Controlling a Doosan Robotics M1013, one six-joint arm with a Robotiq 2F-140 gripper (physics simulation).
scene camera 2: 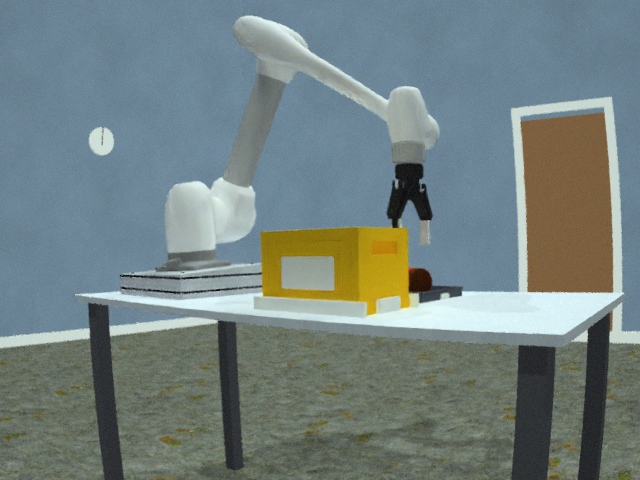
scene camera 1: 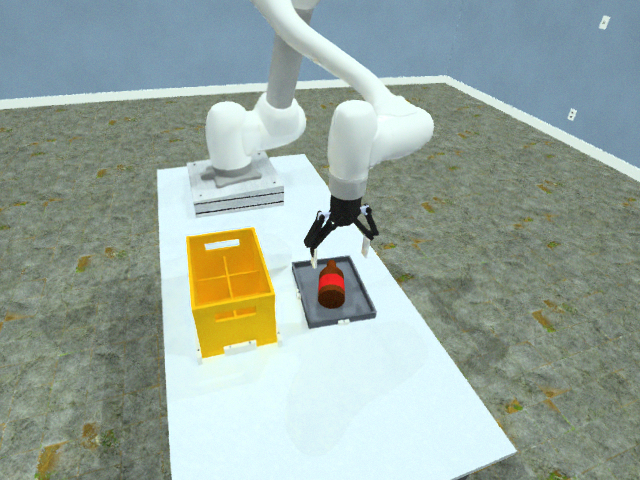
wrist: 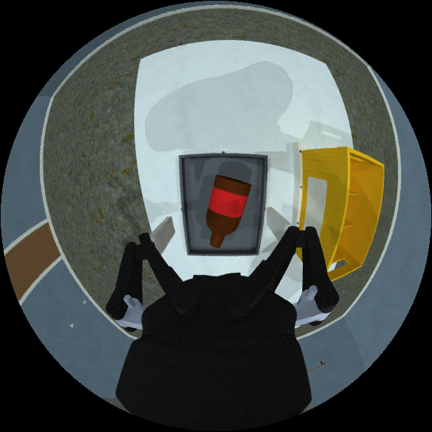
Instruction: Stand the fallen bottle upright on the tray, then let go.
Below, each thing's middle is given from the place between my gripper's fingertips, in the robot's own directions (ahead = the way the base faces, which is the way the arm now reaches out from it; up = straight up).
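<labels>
Position of the brown bottle (scene camera 1: 331, 294) relative to my hand: 10 mm to the right of it, 20 mm behind it, 100 mm below it.
</labels>
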